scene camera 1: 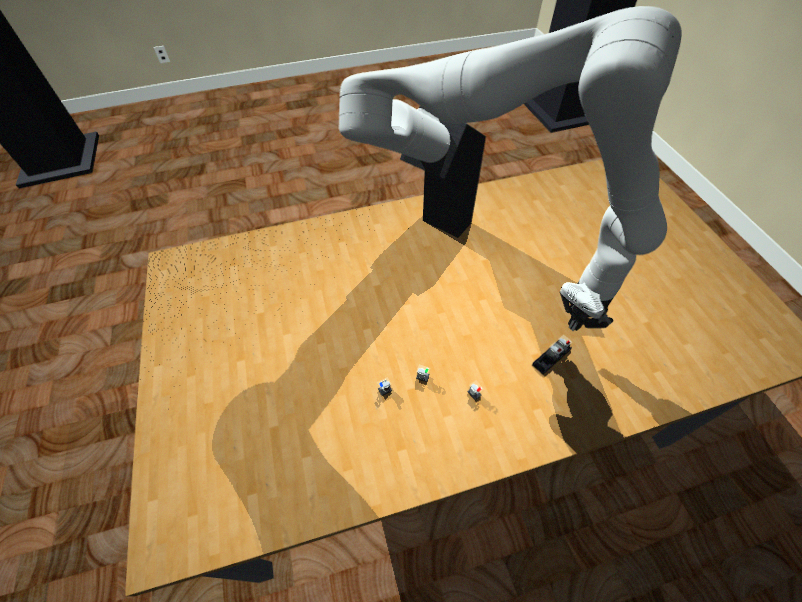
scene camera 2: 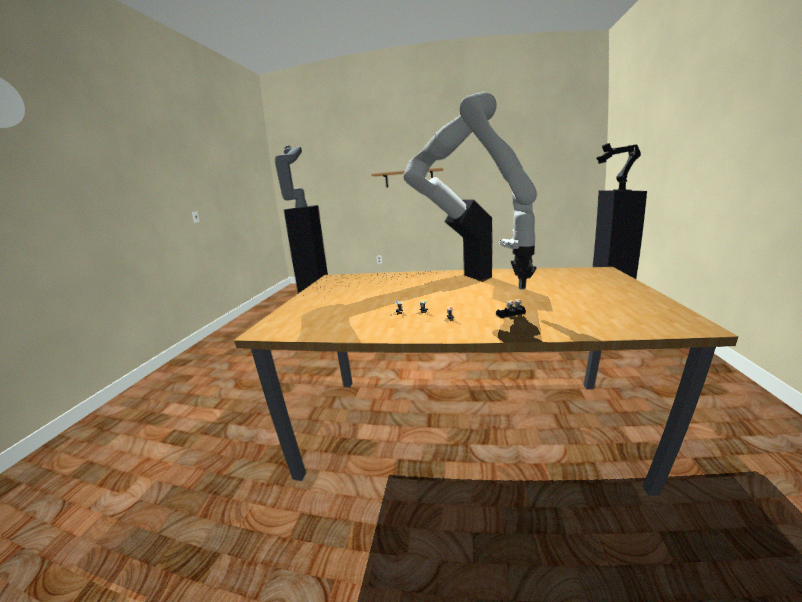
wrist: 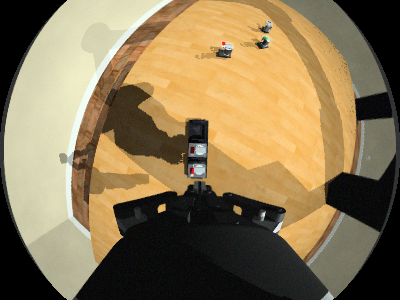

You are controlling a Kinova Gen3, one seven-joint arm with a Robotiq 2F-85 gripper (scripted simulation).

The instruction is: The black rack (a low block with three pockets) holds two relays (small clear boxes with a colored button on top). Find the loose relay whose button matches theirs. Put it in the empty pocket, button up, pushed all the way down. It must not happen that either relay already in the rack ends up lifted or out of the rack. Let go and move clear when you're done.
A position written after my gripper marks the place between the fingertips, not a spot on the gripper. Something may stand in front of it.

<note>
I see my gripper (scene camera 1: 573,327).
My gripper shows as well in the wrist view (wrist: 199,188).
</note>
